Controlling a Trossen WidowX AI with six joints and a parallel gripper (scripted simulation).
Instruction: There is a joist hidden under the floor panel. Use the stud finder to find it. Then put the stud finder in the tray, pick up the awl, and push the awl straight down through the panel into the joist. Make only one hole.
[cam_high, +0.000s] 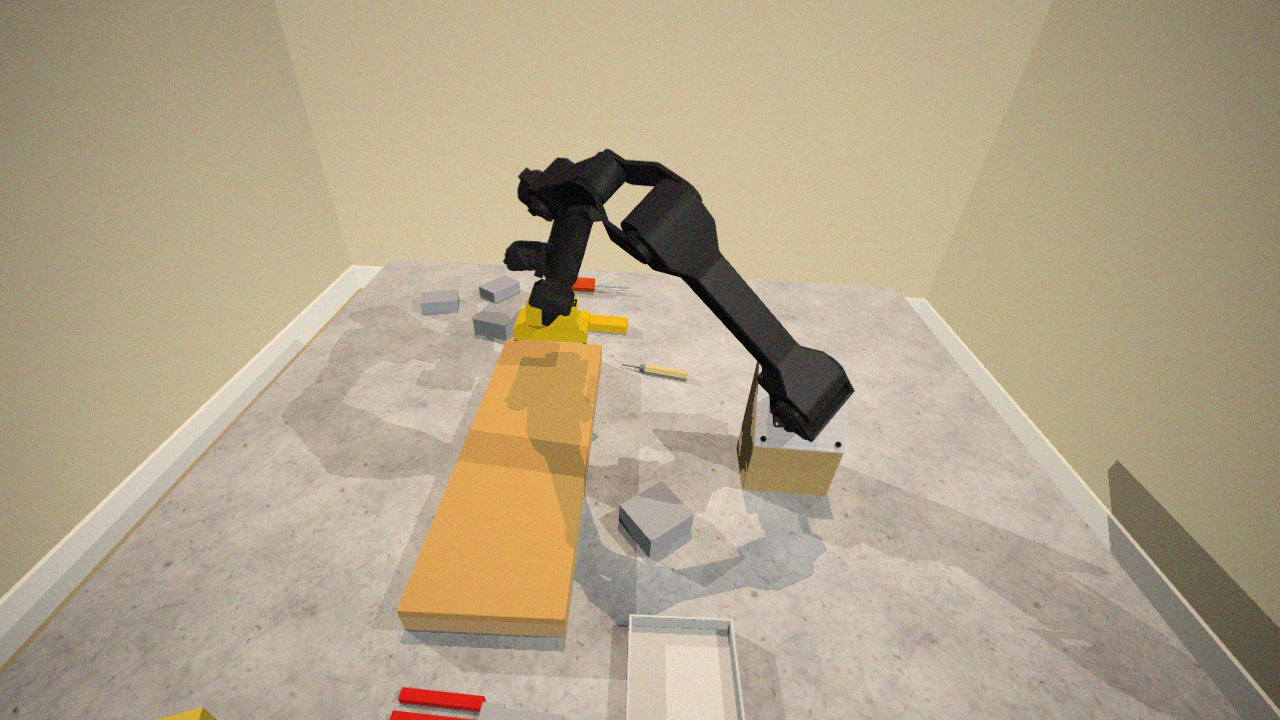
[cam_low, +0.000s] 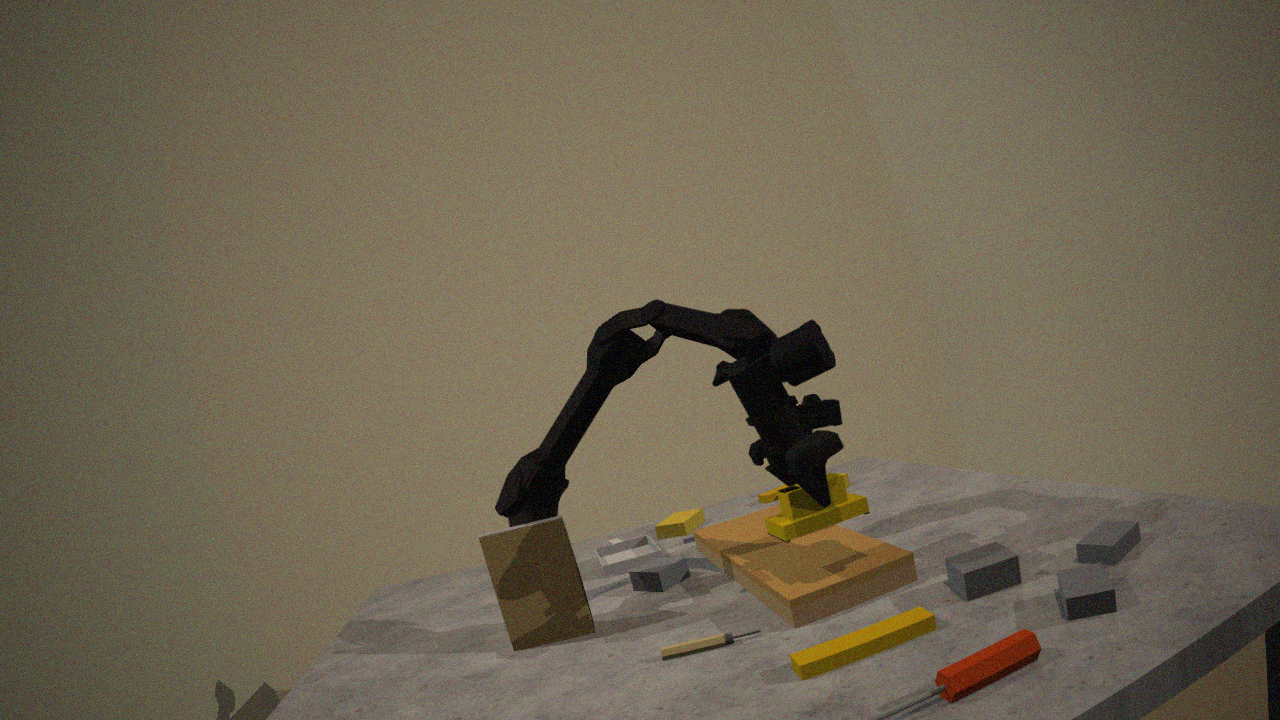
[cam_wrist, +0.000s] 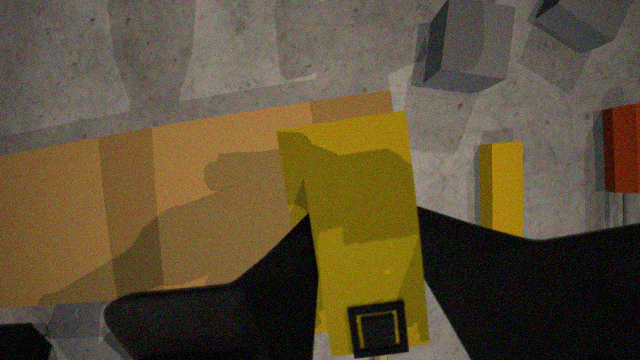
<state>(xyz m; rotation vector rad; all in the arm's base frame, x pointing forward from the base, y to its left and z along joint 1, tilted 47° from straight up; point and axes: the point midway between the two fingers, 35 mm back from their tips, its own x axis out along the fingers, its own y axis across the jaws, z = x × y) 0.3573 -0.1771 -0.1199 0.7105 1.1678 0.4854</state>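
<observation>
The square light lies 40 mm behind my gripper tip and 30 mm above it. The rest, counted from my gripper tip: white tray (530 mm to the left, 200 mm behind, 120 mm below); then wooden-handled awl (180 mm behind, 120 mm below, 30 mm to the right); then stud finder (20 mm behind, 20 mm above).
</observation>
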